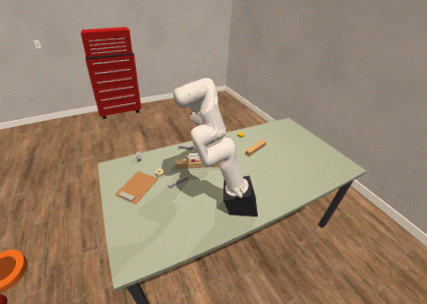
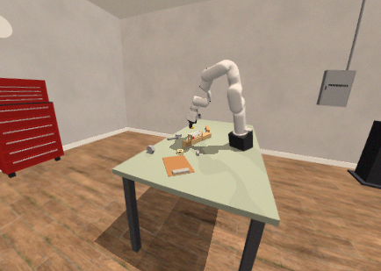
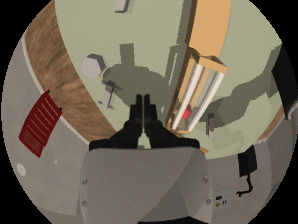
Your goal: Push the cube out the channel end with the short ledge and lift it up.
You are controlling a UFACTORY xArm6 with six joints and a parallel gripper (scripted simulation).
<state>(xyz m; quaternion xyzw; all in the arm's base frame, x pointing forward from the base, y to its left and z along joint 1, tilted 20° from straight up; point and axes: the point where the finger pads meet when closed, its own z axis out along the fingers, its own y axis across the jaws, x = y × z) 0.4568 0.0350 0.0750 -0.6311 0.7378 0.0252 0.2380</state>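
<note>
The thin grey rod is 22 cm to the left of my hand, 20 cm behind it and 13 cm below it. The rest, counted from my hand: red cube (9 cm below, 8 cm to the left, 7 cm behind); then grey tool (15 cm ahead, 13 cm below, 9 cm to the left); then wooden channel (9 cm below, 8 cm behind, 3 cm to the left).
</note>
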